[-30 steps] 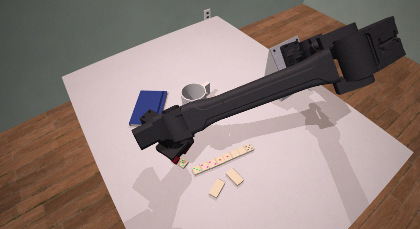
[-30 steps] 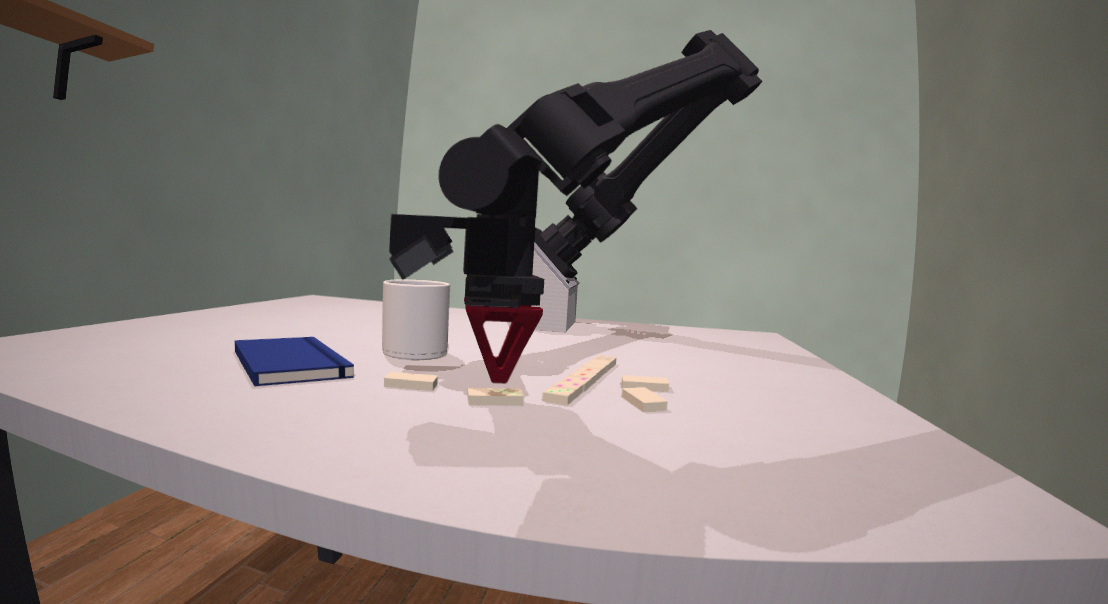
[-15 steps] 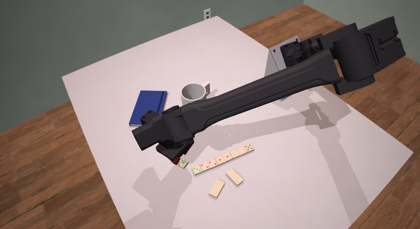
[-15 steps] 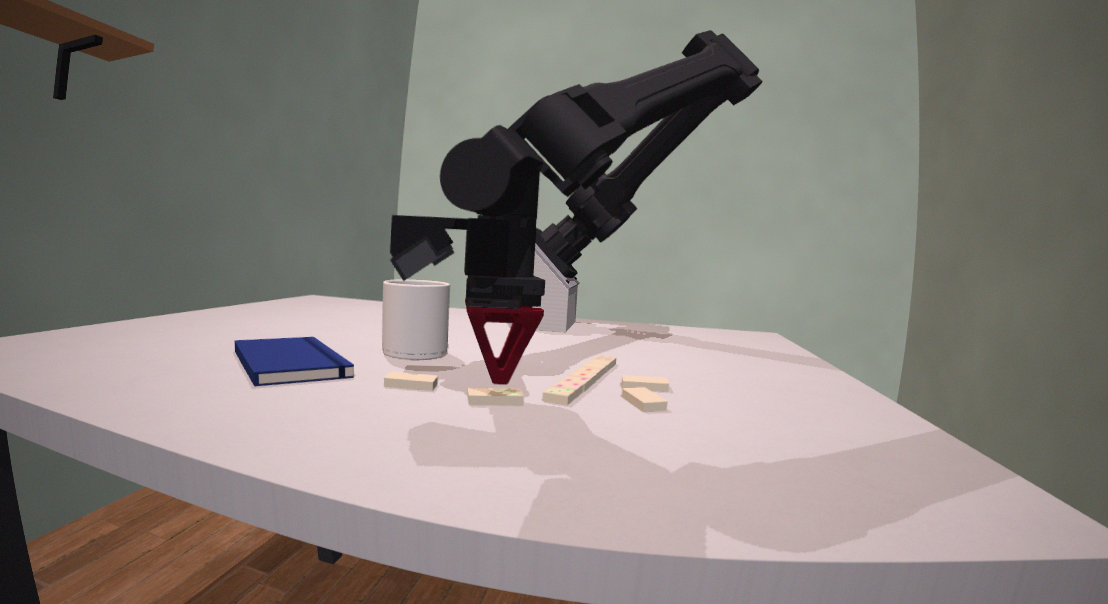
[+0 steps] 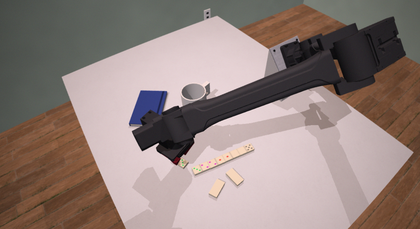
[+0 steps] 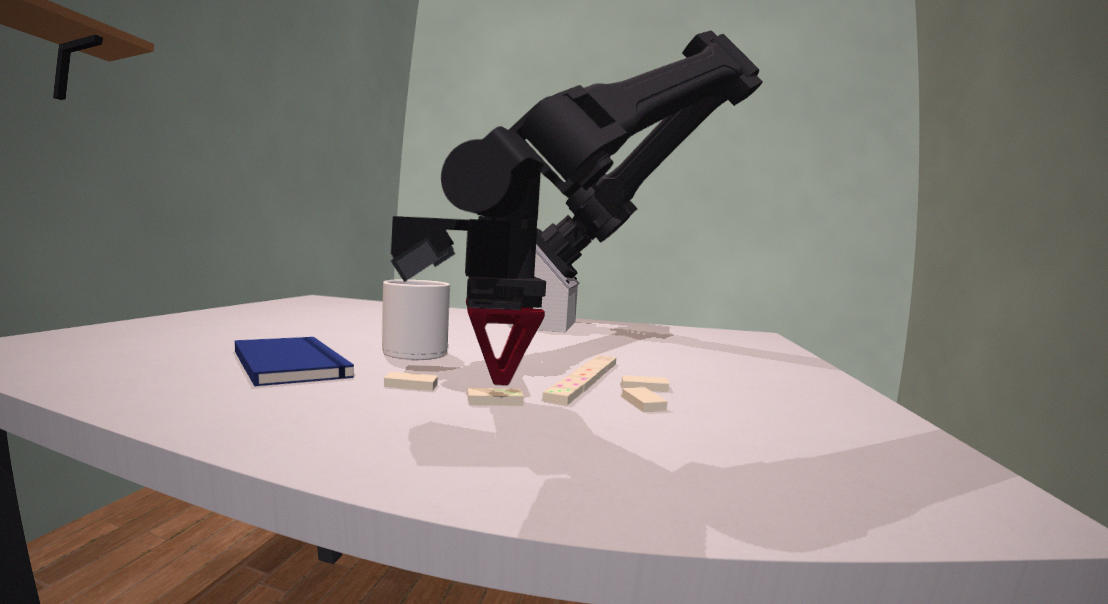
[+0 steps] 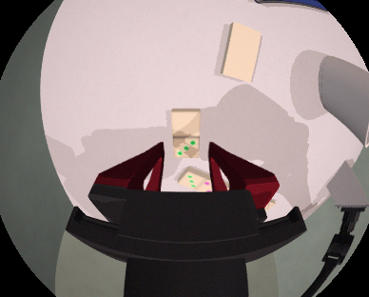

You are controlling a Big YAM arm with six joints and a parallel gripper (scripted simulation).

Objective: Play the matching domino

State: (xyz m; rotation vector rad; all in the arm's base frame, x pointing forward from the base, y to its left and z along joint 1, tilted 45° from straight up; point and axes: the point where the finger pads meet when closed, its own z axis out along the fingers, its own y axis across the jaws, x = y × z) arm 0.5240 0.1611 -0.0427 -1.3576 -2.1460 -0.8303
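My gripper is now 30 mm above the domino. Also, from my hand: white mug: 180 mm to the right, 160 mm behind, 10 mm above; then blue notebook: 270 mm to the right, 20 mm below.
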